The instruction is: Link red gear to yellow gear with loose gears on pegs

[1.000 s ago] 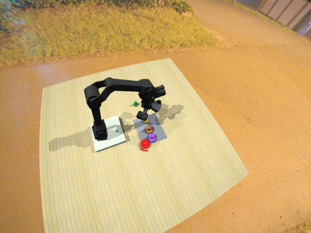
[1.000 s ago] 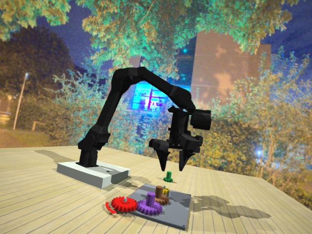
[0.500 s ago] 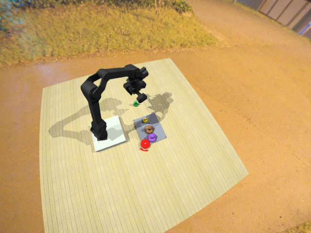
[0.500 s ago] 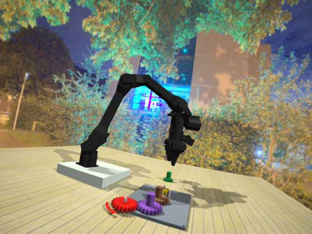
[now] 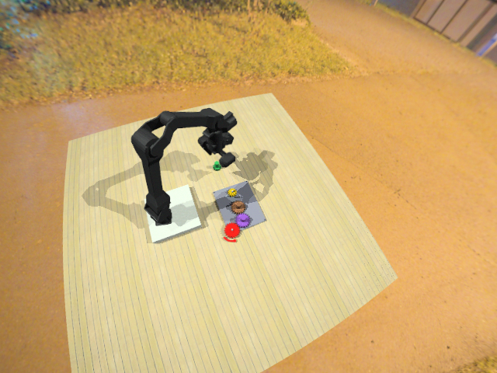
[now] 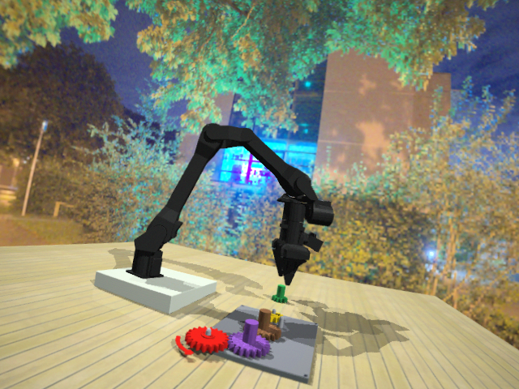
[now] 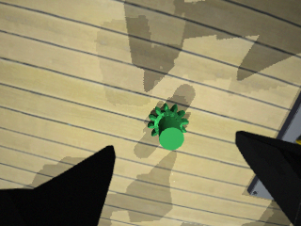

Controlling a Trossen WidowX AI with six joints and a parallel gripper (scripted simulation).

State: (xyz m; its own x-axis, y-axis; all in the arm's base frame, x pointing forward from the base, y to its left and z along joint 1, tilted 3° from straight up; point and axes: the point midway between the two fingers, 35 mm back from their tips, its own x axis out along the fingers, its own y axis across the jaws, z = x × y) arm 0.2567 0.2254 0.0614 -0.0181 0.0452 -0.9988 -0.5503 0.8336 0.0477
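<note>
Right now my gripper tip is 4 cm above the green gear. From my gripper tip the other things lie so: yellow gear 15 cm to the right, 5 cm ahead, 4 cm below; purple gear 29 cm to the right, 7 cm ahead, 3 cm below; brown gear 23 cm to the right, 6 cm ahead, 3 cm below.
</note>
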